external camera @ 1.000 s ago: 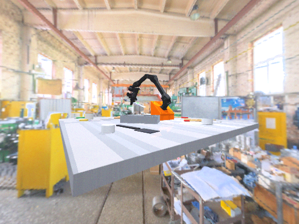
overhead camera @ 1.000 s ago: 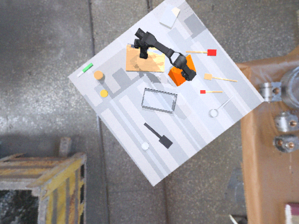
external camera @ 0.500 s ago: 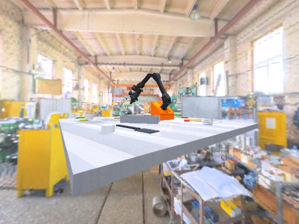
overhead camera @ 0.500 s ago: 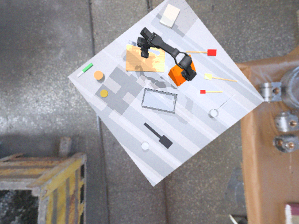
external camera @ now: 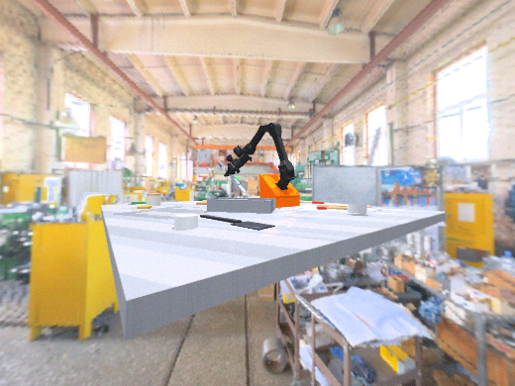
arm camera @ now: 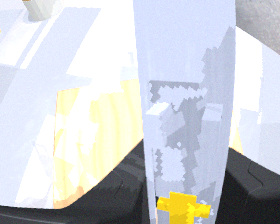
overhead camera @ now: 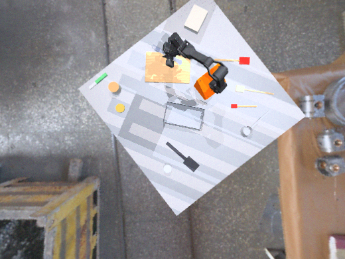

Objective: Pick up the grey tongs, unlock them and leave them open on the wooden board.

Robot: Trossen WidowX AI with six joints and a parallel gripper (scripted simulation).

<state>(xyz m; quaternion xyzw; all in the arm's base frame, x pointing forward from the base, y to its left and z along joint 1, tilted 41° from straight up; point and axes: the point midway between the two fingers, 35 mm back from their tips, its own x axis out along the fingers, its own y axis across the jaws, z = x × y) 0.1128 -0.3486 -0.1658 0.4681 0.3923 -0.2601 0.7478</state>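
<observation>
Now: gripper tip 3 cm below the yellow lock piece, 2 cm to the right of it and 2 cm past it. Also, from my gripper tip: white plate (43 cm behind, 17 cm below, 8 cm to the right); wooden board (18 cm below, 4 cm to the left); roasting tin (41 cm to the left, 17 cm ahead, 16 cm below).
</observation>
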